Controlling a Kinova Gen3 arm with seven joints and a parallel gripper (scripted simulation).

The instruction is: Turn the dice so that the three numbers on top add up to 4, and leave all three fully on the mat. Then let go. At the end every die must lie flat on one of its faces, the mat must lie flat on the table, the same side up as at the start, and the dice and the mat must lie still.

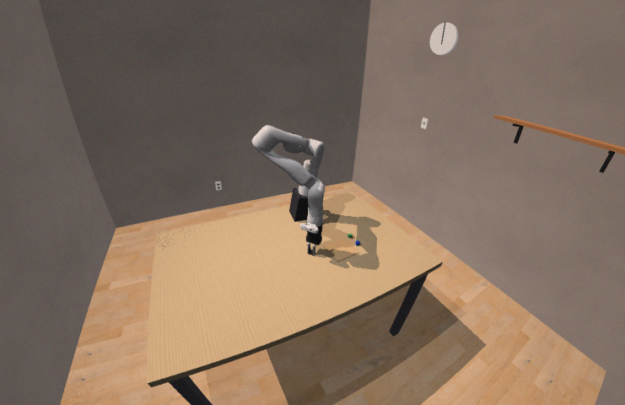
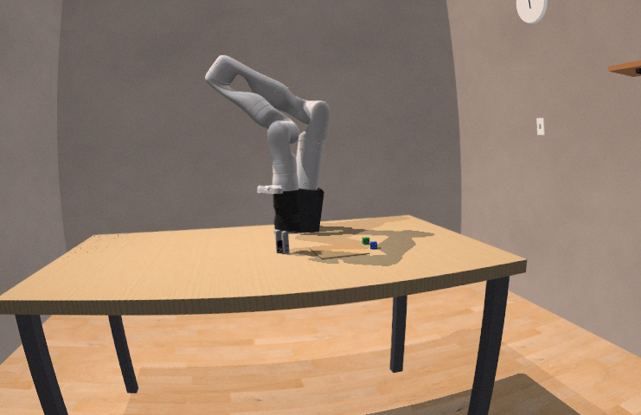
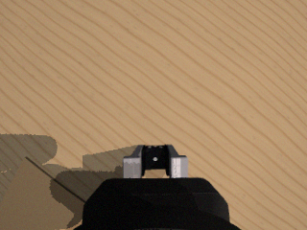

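My hand is 15 cm to the right of the tan mat, 5 cm short of it and 2 cm above it. Round my hand: black die: 1 cm below; then blue die: 26 cm to the left, 7 cm ahead, 1 cm below; then green die: 27 cm to the left, 1 cm below, 1 cm behind.
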